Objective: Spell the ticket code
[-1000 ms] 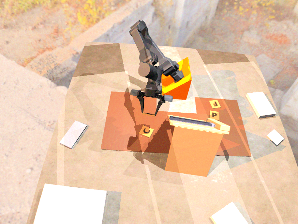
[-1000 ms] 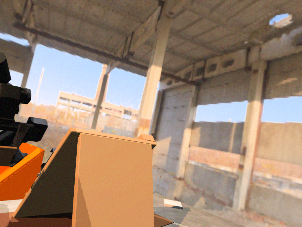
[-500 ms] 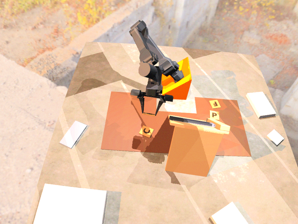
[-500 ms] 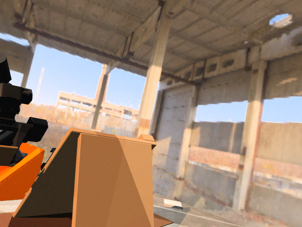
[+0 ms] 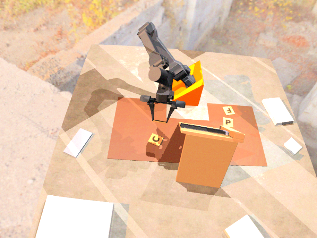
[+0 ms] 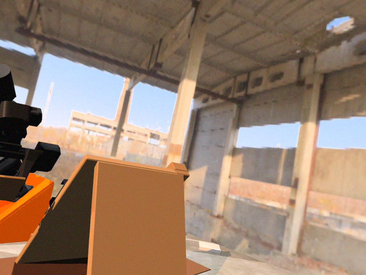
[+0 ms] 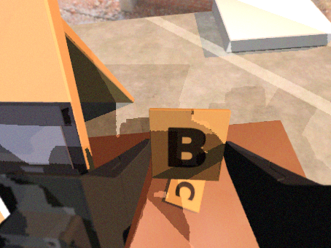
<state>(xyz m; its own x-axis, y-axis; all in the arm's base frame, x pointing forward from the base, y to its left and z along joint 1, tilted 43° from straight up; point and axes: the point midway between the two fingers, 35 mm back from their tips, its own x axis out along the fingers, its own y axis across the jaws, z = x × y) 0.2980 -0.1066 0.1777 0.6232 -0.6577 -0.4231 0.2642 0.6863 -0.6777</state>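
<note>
Now: the white ticket 18 cm to the left of my gripper tip, 7 cm below it and 1 cm behind it. Round my gripper tip: orange mat 18 cm to the left, 18 cm below, 11 cm behind; grey slab 38 cm to the right, 18 cm below, 4 cm behind.
</note>
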